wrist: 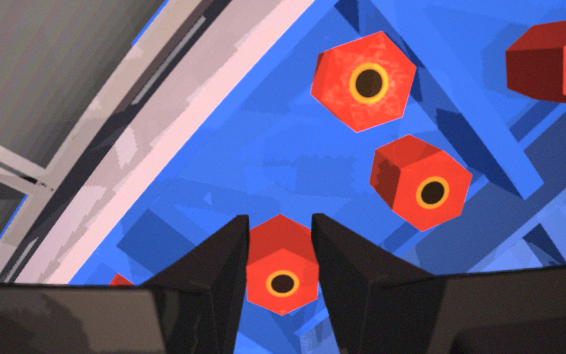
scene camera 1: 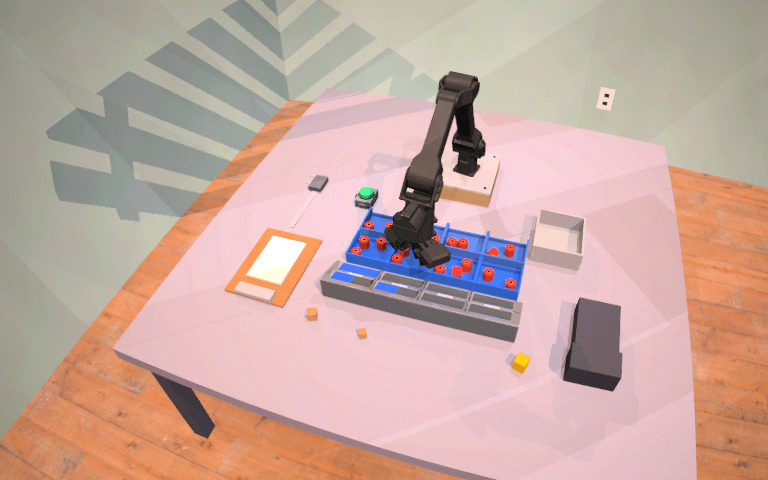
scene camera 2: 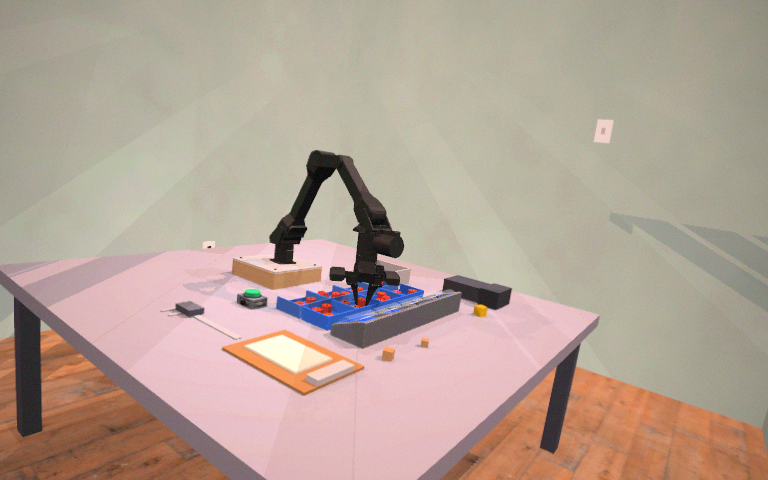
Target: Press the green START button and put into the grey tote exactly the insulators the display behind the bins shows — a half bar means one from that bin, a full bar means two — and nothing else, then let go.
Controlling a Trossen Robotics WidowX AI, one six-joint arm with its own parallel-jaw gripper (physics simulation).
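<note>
My gripper (scene camera 2: 361, 303) (wrist: 280, 225) is shut on a red hexagonal insulator (wrist: 282, 260), low in a display-side bin; its fingertips are hidden in scene view 1. Two more insulators (wrist: 345, 100) (wrist: 435, 165) stand in that bin. The blue bins (scene camera 1: 524, 260) (scene camera 2: 317, 318) hold red insulators. The grey display (scene camera 1: 419, 308) (scene camera 2: 413, 322) shows, in its leftmost column, a full upper bar (scene camera 1: 362, 271) and a half lower bar (scene camera 1: 341, 276), and a half lower bar (scene camera 1: 386, 287) in the second column. No insulator shows inside the grey tote (scene camera 1: 557, 257). The green START button (scene camera 1: 367, 193) (scene camera 2: 252, 293) stands left of the arm base.
A dark stepped block (scene camera 1: 594, 345) (scene camera 2: 475, 288) and a yellow cube (scene camera 1: 521, 362) (scene camera 2: 480, 310) are right of the display. Two small orange cubes (scene camera 1: 312, 314) (scene camera 1: 362, 333) lie before it. An orange clipboard (scene camera 1: 305, 249) (scene camera 2: 232, 348) and a dark device (scene camera 1: 318, 183) (scene camera 2: 189, 308) lie left.
</note>
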